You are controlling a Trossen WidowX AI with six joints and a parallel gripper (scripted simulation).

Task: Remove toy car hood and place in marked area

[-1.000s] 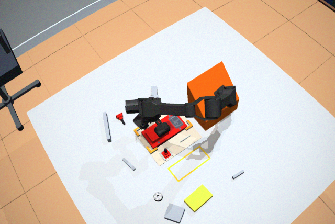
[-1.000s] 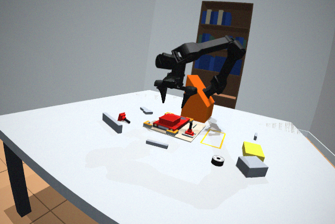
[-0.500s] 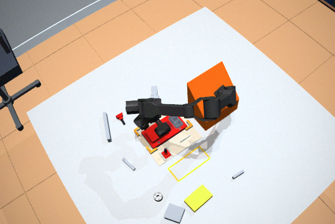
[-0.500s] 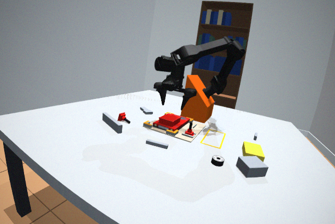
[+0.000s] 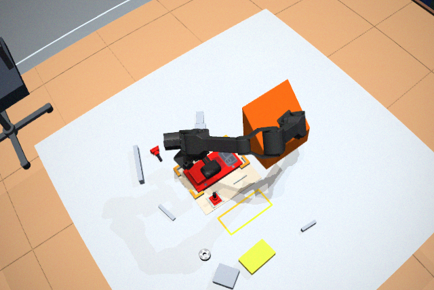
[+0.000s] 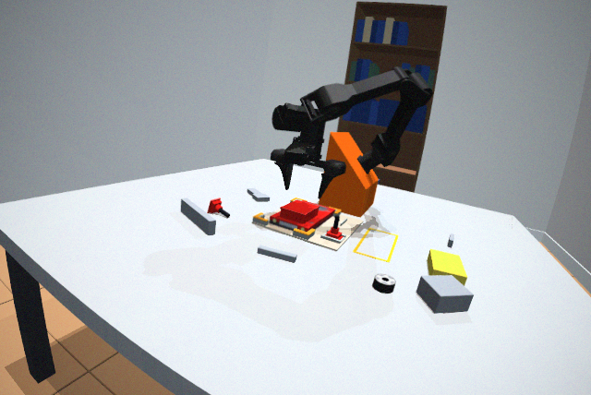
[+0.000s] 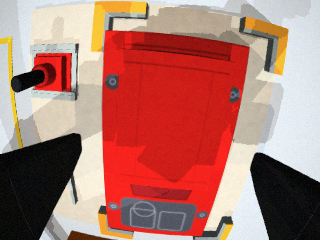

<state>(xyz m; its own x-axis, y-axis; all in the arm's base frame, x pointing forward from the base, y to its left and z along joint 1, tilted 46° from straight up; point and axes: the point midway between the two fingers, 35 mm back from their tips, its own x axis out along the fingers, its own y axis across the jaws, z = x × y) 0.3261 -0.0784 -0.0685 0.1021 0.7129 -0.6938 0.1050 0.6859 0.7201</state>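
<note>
Now: gripper tip 4 cm above the hood. The rest, counted from my gripper tip: yellow block 37 cm to the left, 7 cm below, 7 cm ahead.
</note>
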